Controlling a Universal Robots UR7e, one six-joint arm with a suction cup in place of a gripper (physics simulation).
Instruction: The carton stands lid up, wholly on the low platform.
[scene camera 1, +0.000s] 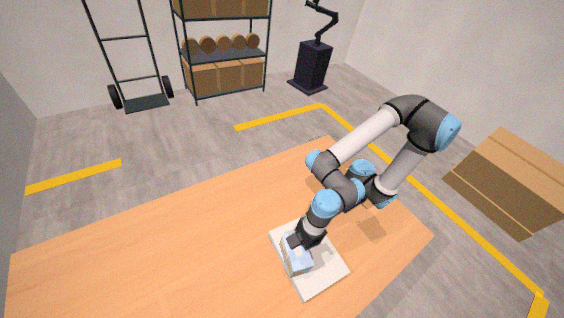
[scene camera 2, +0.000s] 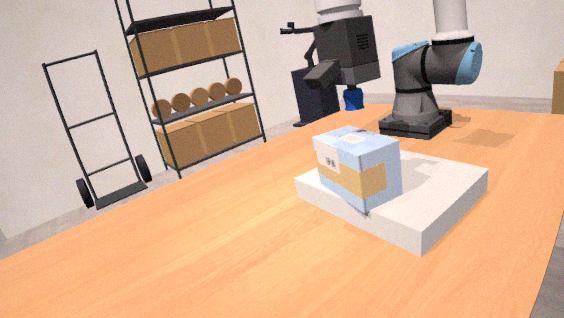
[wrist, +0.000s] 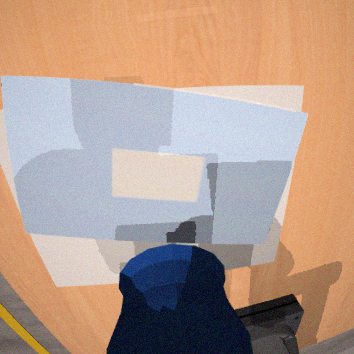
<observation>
The suction cup (wrist: 174, 291) carries nothing. The cup is 11 cm from the middle of a pale blue carton (scene camera 2: 363, 168), above it. Also in view: a low white platform (scene camera 2: 437, 193).
The pale blue carton is seen too in scene camera 1 (scene camera 1: 298, 261) and in the wrist view (wrist: 98, 159). The low white platform is seen too in scene camera 1 (scene camera 1: 328, 268) and in the wrist view (wrist: 71, 261).
</observation>
